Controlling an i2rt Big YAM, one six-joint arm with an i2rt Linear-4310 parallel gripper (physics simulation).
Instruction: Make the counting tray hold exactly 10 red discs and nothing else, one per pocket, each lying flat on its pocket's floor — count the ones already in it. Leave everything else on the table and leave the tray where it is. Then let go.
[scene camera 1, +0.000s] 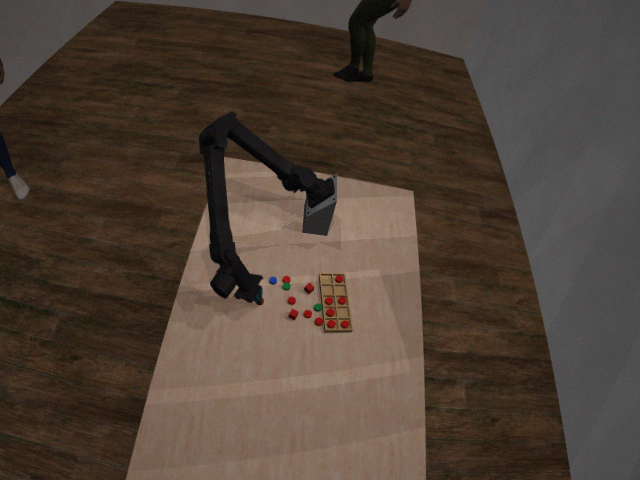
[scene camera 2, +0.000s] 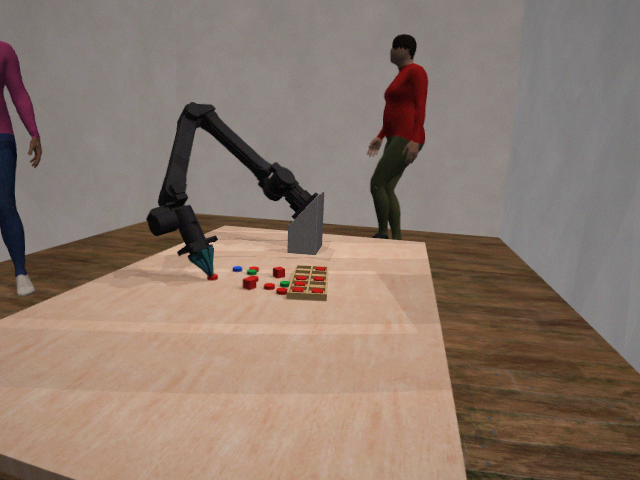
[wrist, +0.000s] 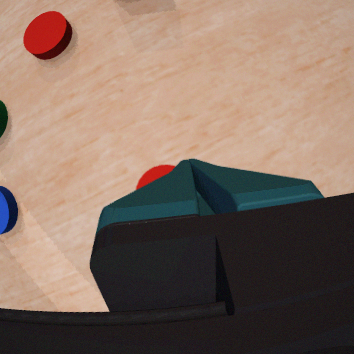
Scene:
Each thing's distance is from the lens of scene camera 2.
my gripper (scene camera 2: 211, 276): 114 cm
wooden counting tray (scene camera 2: 308, 271): 117 cm

